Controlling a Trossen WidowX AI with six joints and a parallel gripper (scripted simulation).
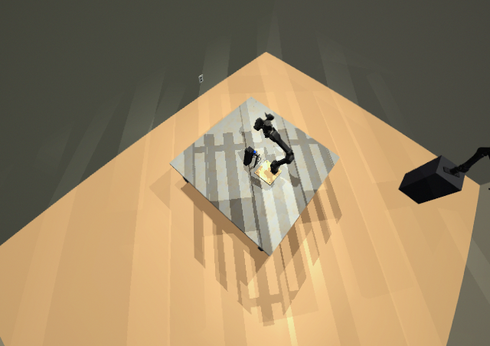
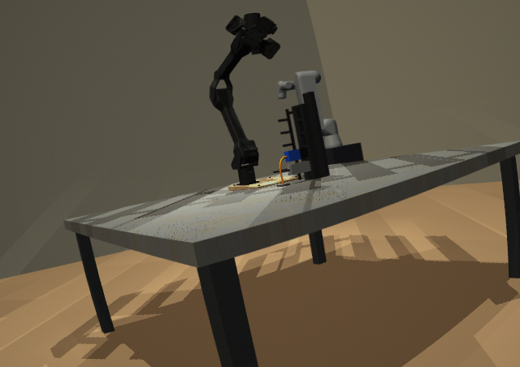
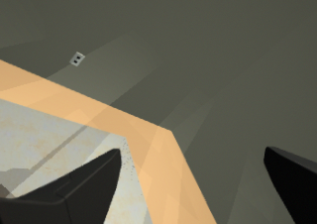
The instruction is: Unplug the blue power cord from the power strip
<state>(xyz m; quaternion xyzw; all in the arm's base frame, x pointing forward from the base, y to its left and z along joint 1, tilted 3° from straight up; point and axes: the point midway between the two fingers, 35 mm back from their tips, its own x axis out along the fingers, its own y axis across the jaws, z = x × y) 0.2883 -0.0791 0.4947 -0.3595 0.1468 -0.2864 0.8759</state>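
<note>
Now: gripper tip 390 mm above the blue plug, 140 mm to the right of it and 80 mm past it.
</note>
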